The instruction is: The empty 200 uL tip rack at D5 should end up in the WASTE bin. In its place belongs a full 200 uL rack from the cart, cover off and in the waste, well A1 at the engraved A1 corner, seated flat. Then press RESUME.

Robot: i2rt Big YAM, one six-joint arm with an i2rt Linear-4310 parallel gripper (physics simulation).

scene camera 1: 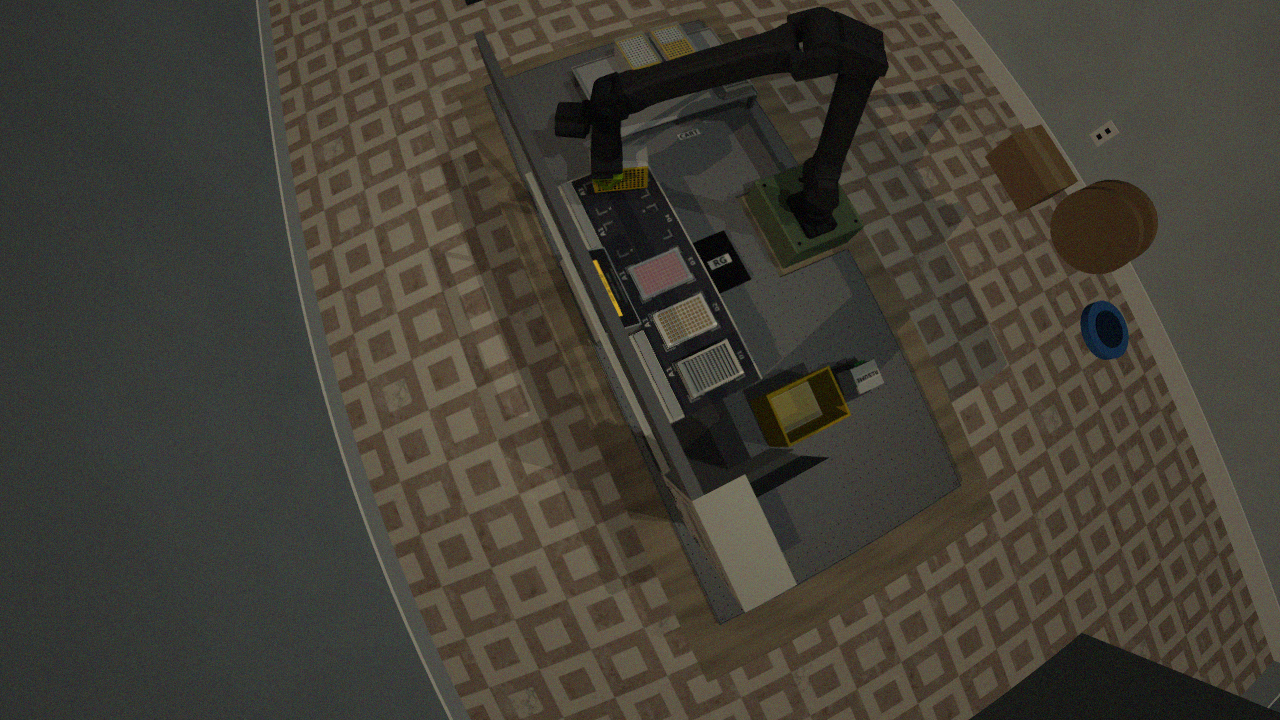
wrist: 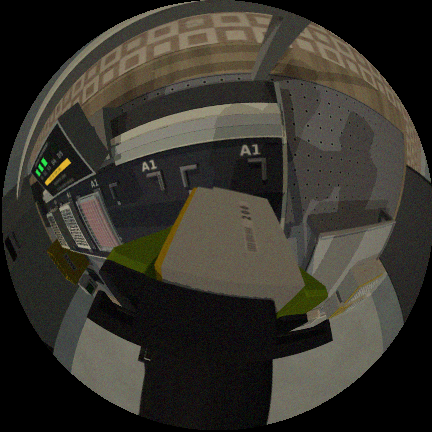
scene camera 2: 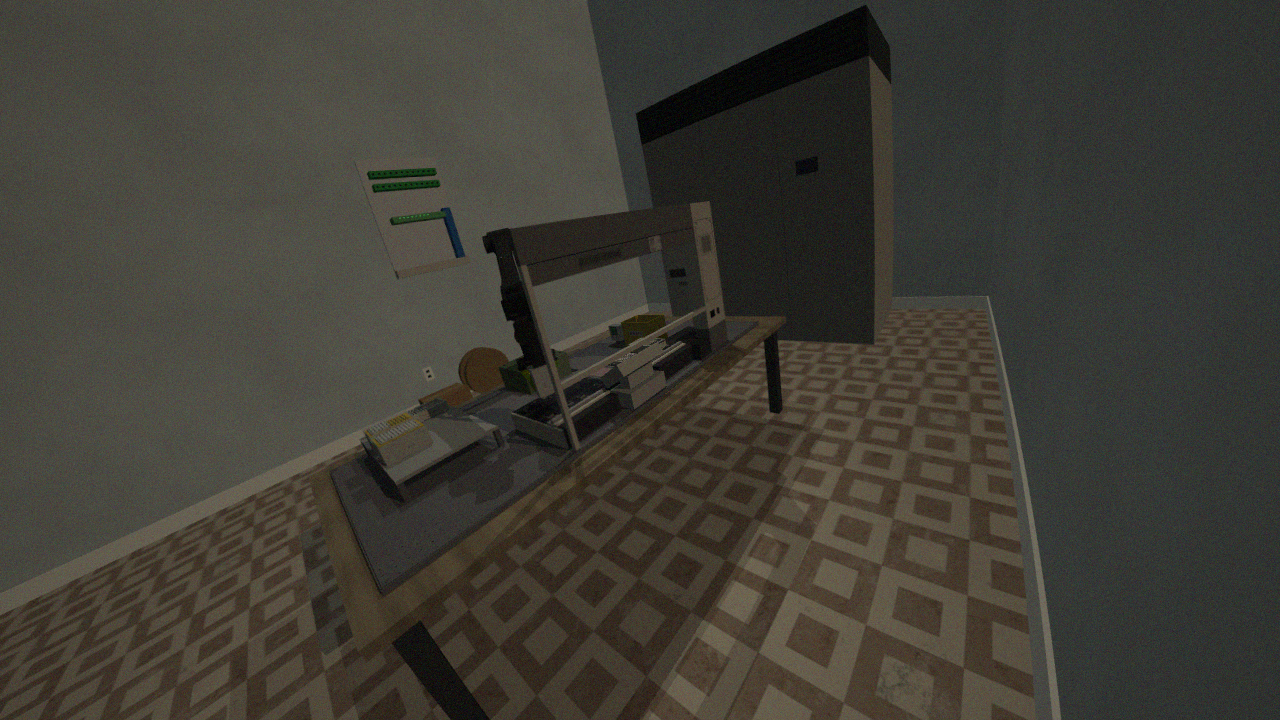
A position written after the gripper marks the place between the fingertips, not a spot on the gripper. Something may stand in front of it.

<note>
In view: the gripper (scene camera 1: pixel 606 178), a tan rack (scene camera 1: pixel 678 323) and a cart tray (scene camera 1: pixel 672 109).
The tan rack shows as well in the wrist view (wrist: pixel 70 216). The gripper is seen too in the wrist view (wrist: pixel 222 233). The cart tray is seen too in the wrist view (wrist: pixel 335 252) and in scene camera 2 (scene camera 2: pixel 452 430).
</note>
